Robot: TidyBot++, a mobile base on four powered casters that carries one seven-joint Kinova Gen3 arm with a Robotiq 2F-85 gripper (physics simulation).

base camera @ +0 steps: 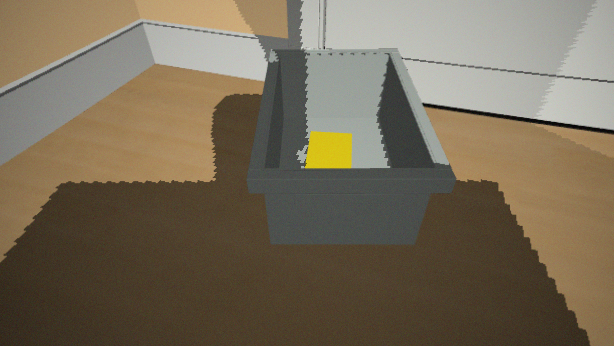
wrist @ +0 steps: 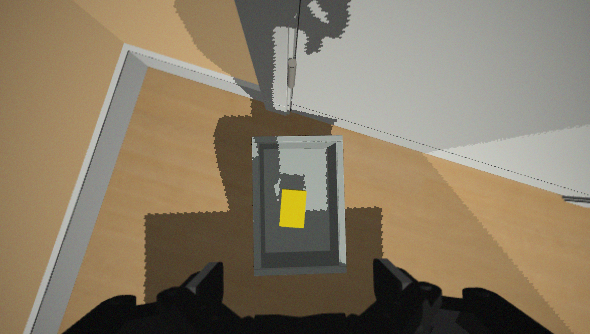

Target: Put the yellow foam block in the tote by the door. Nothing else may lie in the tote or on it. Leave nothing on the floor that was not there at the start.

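Places are measured from the arm's base along level axes (x right, y down, z ahead), in metres.
Pixels of known places: gripper, fingertip midpoint: point(wrist: 298, 277).
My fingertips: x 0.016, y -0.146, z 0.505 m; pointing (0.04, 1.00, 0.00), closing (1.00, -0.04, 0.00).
Observation:
Behind a point stands the place of what it marks.
The yellow foam block point(base camera: 329, 150) @(y 0.349, x 0.027, z 0.487 m) point(wrist: 293, 208) @(y 0.349, x 0.028, z 0.485 m) lies inside the grey tote, near the middle of its bottom. The tote point(base camera: 350, 217) @(y 0.348, x 0.045, z 0.365 m) point(wrist: 342, 210) @(y 0.277, x 0.133, z 0.486 m) stands upright on the floor by the door. In the base camera view the tote's near wall hides the block's lower part. No other object shows in the tote or on its rim. My gripper point(wrist: 298, 277) @(y -0.146, x 0.016, z 0.505 m) is open, with nothing between its fingers, and hangs high above the tote. The gripper does not show in the base camera view.
The pale door point(base camera: 480, 45) @(y 0.275, x 0.266, z 0.654 m) point(wrist: 450, 65) @(y -0.023, x 0.191, z 0.678 m) is behind the tote, with a handle point(wrist: 291, 74) @(y 0.090, x 0.023, z 0.714 m) near its edge. A white baseboard point(base camera: 205, 50) @(y 0.349, x -0.211, z 0.816 m) point(wrist: 192, 75) @(y 0.352, x -0.212, z 0.816 m) runs along the tan walls and meets in a corner at the back left. Dark shadows fall across the wooden floor point(base camera: 165, 125) @(y 0.397, x -0.248, z 0.618 m) point(wrist: 175, 150) @(y 0.397, x -0.273, z 0.637 m).

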